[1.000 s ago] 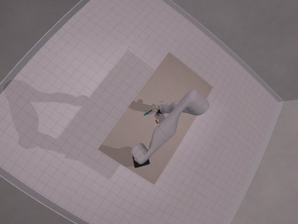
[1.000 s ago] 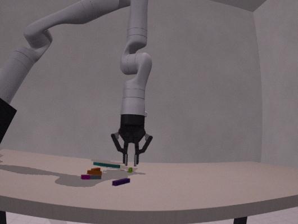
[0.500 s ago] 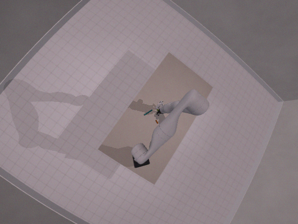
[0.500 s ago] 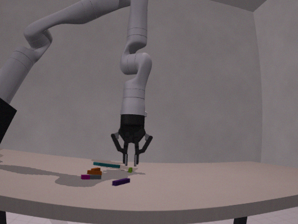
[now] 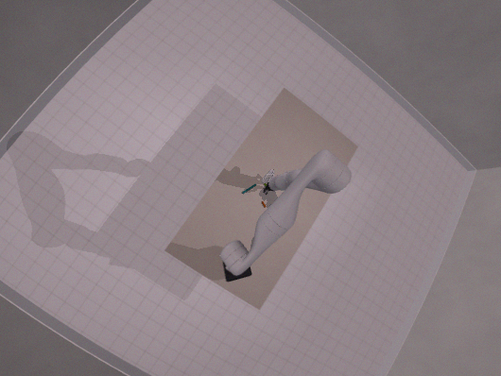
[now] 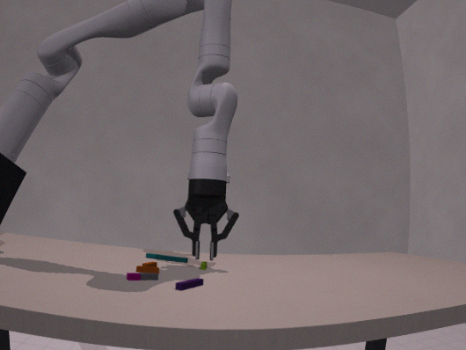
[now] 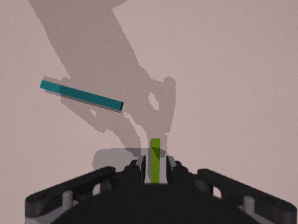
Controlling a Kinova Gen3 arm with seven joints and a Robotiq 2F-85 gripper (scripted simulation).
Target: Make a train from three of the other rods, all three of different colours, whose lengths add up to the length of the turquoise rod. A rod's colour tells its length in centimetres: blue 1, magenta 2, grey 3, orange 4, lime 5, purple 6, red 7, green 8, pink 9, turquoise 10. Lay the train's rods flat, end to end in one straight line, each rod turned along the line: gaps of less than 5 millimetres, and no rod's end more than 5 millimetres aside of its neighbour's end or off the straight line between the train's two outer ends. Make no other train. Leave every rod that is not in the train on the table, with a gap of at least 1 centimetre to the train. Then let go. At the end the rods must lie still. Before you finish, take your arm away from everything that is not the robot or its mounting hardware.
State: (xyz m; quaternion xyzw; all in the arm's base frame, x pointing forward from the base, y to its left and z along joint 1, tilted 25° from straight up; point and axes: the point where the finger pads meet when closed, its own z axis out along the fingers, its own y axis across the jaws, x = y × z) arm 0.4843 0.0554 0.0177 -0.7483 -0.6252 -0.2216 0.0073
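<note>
The lime rod is 30 mm below my hand. The rest, counted from my hand: grey rod 160 mm to the right, 100 mm behind, 30 mm below; then purple rod 200 mm to the right, 40 mm behind, 30 mm below; then turquoise rod 90 mm to the left, 80 mm behind, 30 mm below.
</note>
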